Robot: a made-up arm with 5 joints. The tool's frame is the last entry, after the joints. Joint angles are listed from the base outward.
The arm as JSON. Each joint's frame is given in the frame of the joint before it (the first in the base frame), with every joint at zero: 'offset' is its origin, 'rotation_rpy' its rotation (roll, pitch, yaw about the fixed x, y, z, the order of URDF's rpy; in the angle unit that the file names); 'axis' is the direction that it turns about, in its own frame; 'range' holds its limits. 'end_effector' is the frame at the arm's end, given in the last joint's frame.
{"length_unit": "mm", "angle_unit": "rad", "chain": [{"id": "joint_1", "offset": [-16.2, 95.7, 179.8], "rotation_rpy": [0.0, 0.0, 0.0], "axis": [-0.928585, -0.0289, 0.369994], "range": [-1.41, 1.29]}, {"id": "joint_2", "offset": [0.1, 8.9, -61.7], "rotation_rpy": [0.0, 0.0, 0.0], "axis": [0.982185, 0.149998, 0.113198], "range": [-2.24, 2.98]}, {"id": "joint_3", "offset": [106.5, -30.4, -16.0], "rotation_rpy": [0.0, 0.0, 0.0], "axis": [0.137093, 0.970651, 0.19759], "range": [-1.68, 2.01]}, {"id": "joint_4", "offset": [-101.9, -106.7, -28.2], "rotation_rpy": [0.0, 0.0, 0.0], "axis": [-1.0, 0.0, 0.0], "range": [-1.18, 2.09]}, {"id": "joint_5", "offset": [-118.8, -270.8, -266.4], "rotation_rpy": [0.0, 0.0, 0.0], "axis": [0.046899, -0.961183, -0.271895], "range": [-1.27, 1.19]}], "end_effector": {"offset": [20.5, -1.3, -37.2], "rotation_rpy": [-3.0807, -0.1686, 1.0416]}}
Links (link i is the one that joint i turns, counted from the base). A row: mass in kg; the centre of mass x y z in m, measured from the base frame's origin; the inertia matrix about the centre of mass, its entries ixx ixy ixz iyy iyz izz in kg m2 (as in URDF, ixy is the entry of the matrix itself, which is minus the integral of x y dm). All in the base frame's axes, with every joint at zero. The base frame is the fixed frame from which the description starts. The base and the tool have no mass.
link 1: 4.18; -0.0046 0.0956 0.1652; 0.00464 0 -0.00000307 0.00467 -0.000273 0.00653
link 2: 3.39; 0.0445 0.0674 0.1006; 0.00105 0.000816 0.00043 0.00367 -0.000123 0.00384
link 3: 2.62; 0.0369 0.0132 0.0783; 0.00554 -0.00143 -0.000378 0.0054 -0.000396 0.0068
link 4: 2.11; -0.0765 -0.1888 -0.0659; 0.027 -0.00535 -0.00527 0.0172 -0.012 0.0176
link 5: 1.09; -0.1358 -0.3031 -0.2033; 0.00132 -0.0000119 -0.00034 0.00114 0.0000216 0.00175
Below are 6 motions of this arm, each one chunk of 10 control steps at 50 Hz.
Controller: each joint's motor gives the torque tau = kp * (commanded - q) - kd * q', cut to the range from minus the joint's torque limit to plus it. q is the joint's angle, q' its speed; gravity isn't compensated. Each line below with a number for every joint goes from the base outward.
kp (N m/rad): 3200 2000 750 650 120
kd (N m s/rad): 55 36 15 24 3.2
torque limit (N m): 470 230 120 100 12
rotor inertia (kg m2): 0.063 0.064 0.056 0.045 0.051
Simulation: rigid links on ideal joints. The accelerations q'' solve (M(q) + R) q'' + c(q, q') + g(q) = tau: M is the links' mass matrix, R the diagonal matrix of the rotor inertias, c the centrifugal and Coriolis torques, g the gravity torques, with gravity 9.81 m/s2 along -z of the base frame. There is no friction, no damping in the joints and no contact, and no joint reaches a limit. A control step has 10 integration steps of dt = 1/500 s. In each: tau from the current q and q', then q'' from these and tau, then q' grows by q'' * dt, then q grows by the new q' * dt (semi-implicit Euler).
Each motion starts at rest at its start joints. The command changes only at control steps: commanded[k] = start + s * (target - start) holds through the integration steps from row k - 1 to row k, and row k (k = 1, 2, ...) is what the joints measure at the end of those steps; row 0 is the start. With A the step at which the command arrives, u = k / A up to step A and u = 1 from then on. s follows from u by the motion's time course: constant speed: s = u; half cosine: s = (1 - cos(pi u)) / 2; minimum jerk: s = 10 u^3 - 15 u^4 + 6 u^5; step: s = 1 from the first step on.
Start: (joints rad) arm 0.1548 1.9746 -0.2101 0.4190 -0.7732
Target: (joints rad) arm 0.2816 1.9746 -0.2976 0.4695 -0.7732
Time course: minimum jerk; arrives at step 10
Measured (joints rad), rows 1 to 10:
1: 0.1561 1.9731 -0.2109 0.4192 -0.7730
2: 0.1612 1.9722 -0.2137 0.4208 -0.7728
3: 0.1719 1.9723 -0.2210 0.4235 -0.7727
4: 0.1885 1.9729 -0.2330 0.4275 -0.7726
5: 0.2097 1.9731 -0.2477 0.4336 -0.7725
6: 0.2331 1.9721 -0.2625 0.4422 -0.7725
7: 0.2551 1.9700 -0.2750 0.4528 -0.7727
8: 0.2726 1.9672 -0.2834 0.4641 -0.7731
9: 0.2834 1.9646 -0.2875 0.4740 -0.7736
10: 0.2876 1.9633 -0.2889 0.4807 -0.7741

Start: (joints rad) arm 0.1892 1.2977 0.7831 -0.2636 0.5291
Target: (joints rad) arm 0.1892 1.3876 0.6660 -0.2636 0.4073
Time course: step
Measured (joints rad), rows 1 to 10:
1: 0.2051 1.3430 0.7476 -0.2501 0.4879
2: 0.1948 1.3720 0.6955 -0.2446 0.4345
3: 0.1831 1.3904 0.6553 -0.2510 0.4072
4: 0.1777 1.3985 0.6371 -0.2606 0.4016
5: 0.1789 1.3984 0.6378 -0.2660 0.4046
6: 0.1834 1.3938 0.6484 -0.2652 0.4076
7: 0.1883 1.3886 0.6605 -0.2606 0.4084
8: 0.1914 1.3851 0.6688 -0.2554 0.4077
9: 0.1922 1.3840 0.6715 -0.2519 0.4069
10: 0.1914 1.3847 0.6700 -0.2507 0.4065

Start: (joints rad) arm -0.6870 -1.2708 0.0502 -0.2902 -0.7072
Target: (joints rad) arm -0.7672 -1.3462 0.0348 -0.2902 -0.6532
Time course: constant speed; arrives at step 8
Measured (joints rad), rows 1 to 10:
1: -0.6950 -1.2745 0.0459 -0.2914 -0.7049
2: -0.7056 -1.2795 0.0415 -0.2957 -0.6994
3: -0.7165 -1.2863 0.0382 -0.3002 -0.6922
4: -0.7268 -1.2948 0.0361 -0.3031 -0.6846
5: -0.7367 -1.3045 0.0347 -0.3040 -0.6775
6: -0.7464 -1.3146 0.0334 -0.3037 -0.6707
7: -0.7561 -1.3247 0.0320 -0.3029 -0.6641
8: -0.7660 -1.3345 0.0303 -0.3021 -0.6575
9: -0.7689 -1.3378 0.0312 -0.3015 -0.6532
10: -0.7697 -1.3387 0.0309 -0.3011 -0.6517

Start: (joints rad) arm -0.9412 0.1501 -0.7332 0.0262 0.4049
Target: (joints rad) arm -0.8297 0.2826 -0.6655 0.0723 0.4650
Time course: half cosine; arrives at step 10
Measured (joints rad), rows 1 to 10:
1: -0.9385 0.1523 -0.7336 0.0267 0.4053
2: -0.9315 0.1588 -0.7320 0.0283 0.4073
3: -0.9205 0.1705 -0.7268 0.0317 0.4118
4: -0.9063 0.1869 -0.7185 0.0365 0.4187
5: -0.8902 0.2063 -0.7083 0.0423 0.4271
6: -0.8736 0.2268 -0.6975 0.0485 0.4364
7: -0.8579 0.2461 -0.6874 0.0547 0.4455
8: -0.8446 0.2623 -0.6788 0.0605 0.4536
9: -0.8351 0.2737 -0.6725 0.0653 0.4599
10: -0.8302 0.2793 -0.6691 0.0689 0.4637

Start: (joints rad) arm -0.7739 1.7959 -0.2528 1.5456 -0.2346
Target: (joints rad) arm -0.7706 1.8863 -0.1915 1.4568 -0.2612
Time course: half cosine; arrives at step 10
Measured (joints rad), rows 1 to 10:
1: -0.7720 1.7954 -0.2498 1.5437 -0.2348
2: -0.7695 1.7976 -0.2425 1.5428 -0.2357
3: -0.7675 1.8038 -0.2335 1.5402 -0.2377
4: -0.7664 1.8141 -0.2242 1.5340 -0.2408
5: -0.7661 1.8275 -0.2150 1.5239 -0.2445
6: -0.7665 1.8423 -0.2063 1.5107 -0.2486
7: -0.7672 1.8567 -0.1984 1.4962 -0.2525
8: -0.7679 1.8689 -0.1919 1.4822 -0.2559
9: -0.7684 1.8778 -0.1873 1.4705 -0.2585
10: -0.7688 1.8824 -0.1851 1.4623 -0.2600

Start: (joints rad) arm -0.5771 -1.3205 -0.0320 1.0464 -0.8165
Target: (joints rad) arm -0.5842 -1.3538 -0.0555 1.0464 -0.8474
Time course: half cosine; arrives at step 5
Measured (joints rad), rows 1 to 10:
1: -0.5785 -1.3204 -0.0360 1.0460 -0.8176
2: -0.5810 -1.3237 -0.0439 1.0426 -0.8214
3: -0.5837 -1.3309 -0.0527 1.0391 -0.8283
4: -0.5855 -1.3393 -0.0596 1.0377 -0.8368
5: -0.5861 -1.3455 -0.0624 1.0388 -0.8439
6: -0.5859 -1.3483 -0.0622 1.0409 -0.8477
7: -0.5858 -1.3492 -0.0615 1.0422 -0.8487
8: -0.5859 -1.3492 -0.0616 1.0424 -0.8484
9: -0.5861 -1.3487 -0.0620 1.0420 -0.8479
10: -0.5862 -1.3482 -0.0625 1.0413 -0.8475

